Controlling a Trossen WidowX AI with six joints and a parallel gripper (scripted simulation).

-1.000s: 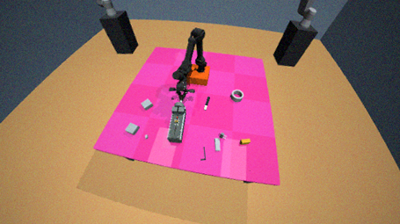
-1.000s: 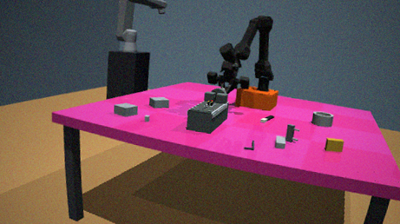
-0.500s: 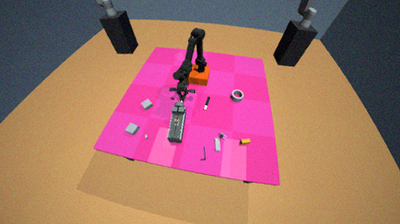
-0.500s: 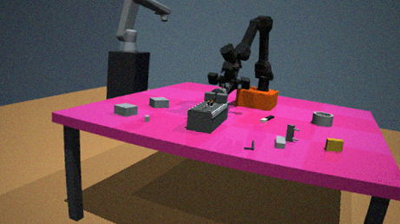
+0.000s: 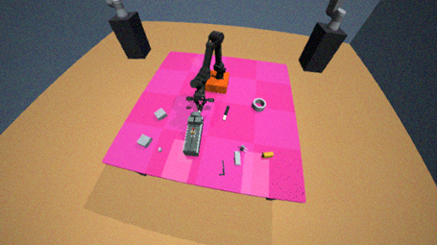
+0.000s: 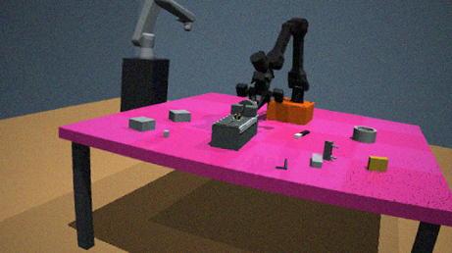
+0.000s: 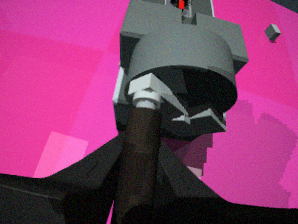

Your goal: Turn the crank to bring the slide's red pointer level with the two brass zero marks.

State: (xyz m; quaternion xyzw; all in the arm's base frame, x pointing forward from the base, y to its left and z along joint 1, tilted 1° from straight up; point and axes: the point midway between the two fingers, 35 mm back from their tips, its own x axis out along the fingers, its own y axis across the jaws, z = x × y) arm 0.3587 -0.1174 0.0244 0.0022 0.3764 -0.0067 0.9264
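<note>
Now: gripper tip 14 cm short of the red pointer and 2 cm to the left of it. Round my gripper tip: small cube: 27 cm ahead, 24 cm to the right, 8 cm below; black-and-white stick: 5 cm behind, 18 cm to the left, 8 cm below; dark crank handle: 2 cm behind, 2 cm above.
</note>
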